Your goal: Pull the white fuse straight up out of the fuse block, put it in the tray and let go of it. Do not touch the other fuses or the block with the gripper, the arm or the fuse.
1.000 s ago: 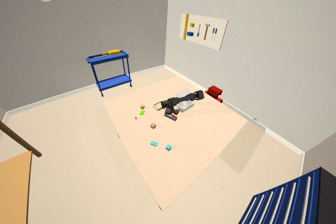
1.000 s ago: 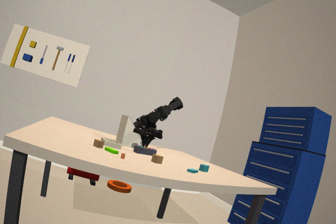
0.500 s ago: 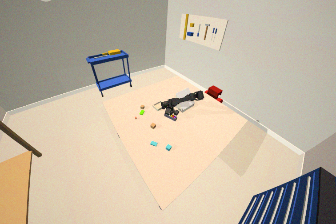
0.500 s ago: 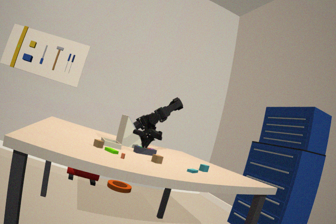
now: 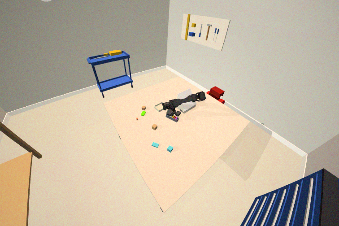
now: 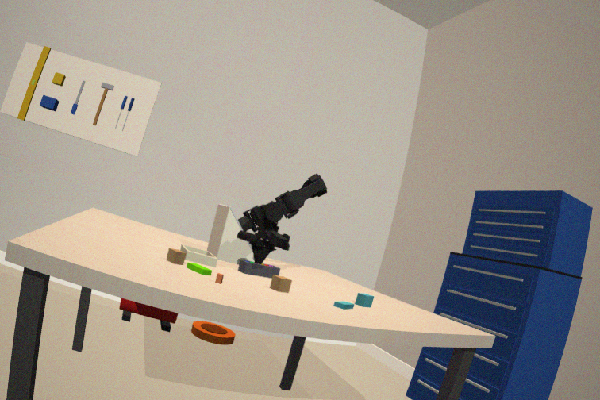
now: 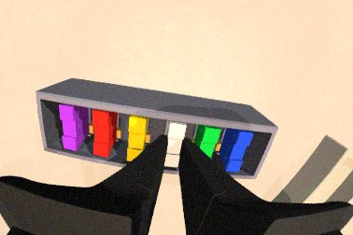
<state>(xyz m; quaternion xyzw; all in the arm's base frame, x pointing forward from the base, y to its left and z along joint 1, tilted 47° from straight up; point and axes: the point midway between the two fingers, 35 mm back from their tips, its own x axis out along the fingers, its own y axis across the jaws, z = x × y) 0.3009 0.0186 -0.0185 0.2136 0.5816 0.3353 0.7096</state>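
The green fuse lies 20 mm to the right of my gripper tip and 10 mm below it. Also, from my gripper tip: white fuse (10 mm below); yellow fuse (20 mm to the left, 10 mm below); blue fuse (40 mm to the right, 10 mm below, 10 mm ahead).
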